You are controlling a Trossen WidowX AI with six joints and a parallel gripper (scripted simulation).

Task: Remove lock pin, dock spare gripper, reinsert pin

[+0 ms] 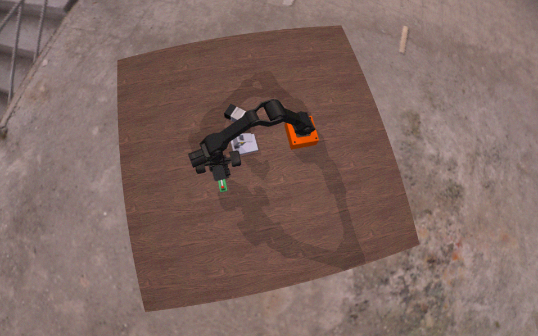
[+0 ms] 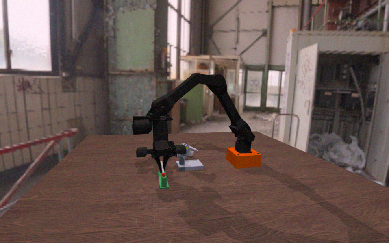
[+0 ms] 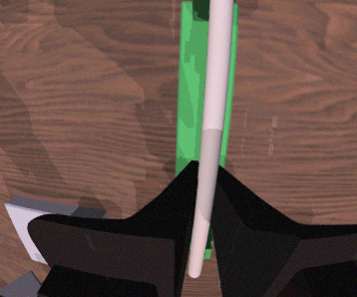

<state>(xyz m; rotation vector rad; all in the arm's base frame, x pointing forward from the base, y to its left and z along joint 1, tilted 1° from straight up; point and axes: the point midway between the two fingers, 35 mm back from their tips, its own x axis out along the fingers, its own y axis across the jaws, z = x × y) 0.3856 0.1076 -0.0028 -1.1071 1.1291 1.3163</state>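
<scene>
Now: the green stand 20 mm to the left of my gripper tip. The rest, counted from my gripper tip: grey mount (110 mm behind, 100 mm to the right, 30 mm above); then spare gripper (240 mm to the right, 120 mm behind).
</scene>
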